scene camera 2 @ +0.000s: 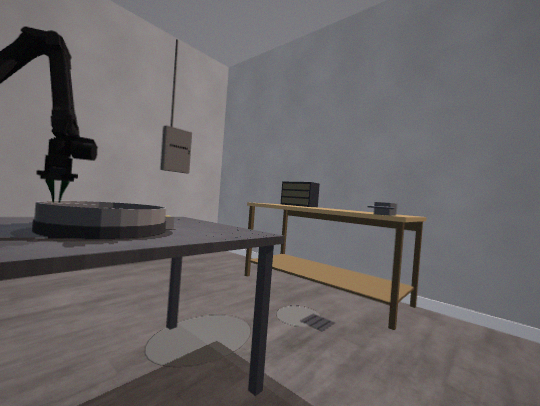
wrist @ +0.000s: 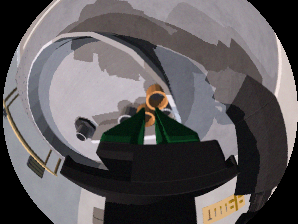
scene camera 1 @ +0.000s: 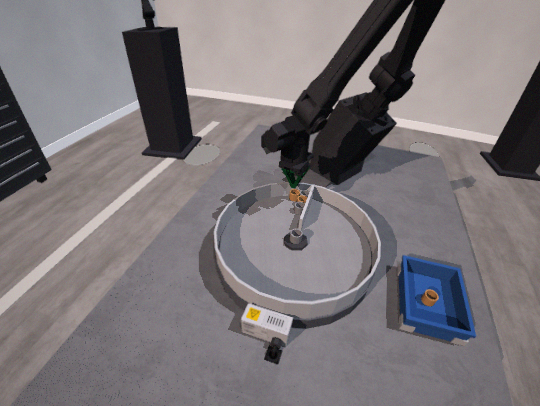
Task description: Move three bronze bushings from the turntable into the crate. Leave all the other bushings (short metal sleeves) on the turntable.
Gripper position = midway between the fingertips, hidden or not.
Note:
I see my gripper [scene camera 1: 294,186].
My gripper shows as well in the wrist view [wrist: 150,111].

